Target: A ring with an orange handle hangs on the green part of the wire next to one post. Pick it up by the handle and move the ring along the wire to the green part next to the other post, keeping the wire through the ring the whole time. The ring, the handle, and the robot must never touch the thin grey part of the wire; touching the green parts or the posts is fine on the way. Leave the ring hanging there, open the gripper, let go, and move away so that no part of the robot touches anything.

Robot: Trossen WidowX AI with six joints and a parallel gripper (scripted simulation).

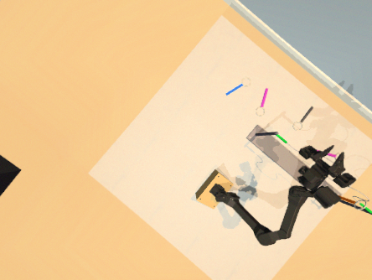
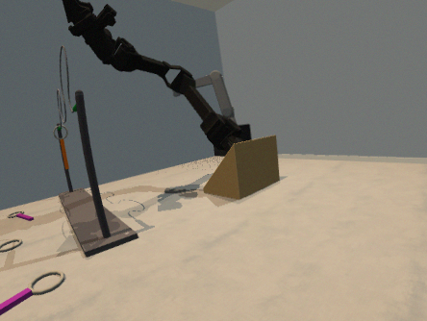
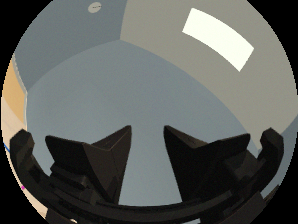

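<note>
Now: the ring with orange handle 44 cm to the right of my gripper tip, 37 cm below it and 3 cm behind it.
</note>
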